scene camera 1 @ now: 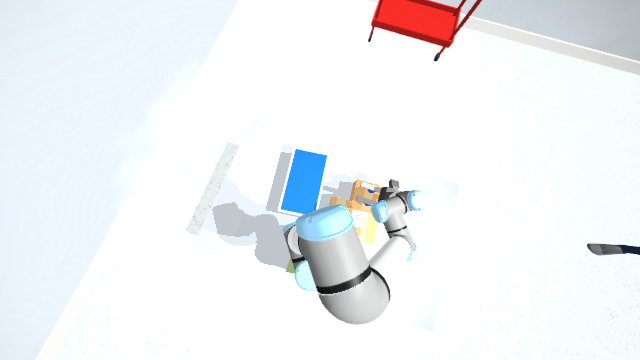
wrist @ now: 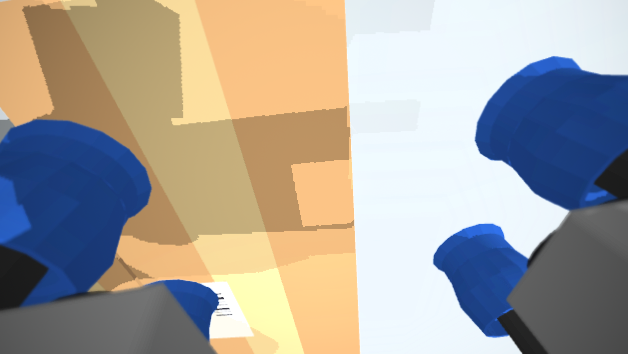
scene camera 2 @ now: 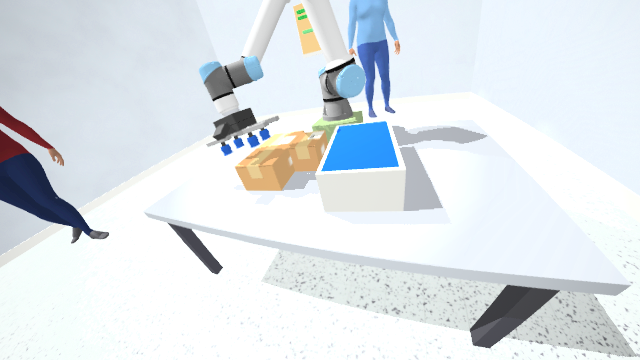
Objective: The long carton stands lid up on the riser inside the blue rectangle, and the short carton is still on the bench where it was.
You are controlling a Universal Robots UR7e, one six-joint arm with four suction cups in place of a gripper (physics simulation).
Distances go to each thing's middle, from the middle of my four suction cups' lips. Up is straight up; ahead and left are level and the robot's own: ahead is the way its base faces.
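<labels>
Short carton point(scene camera 2: 307, 151): 190 mm to the left of my suction cup, 120 mm behind it, 100 mm below it. Suction cup: 100 mm above the long carton point(scene camera 2: 269, 167), 70 mm past it, 60 mm to the right of it.
</labels>
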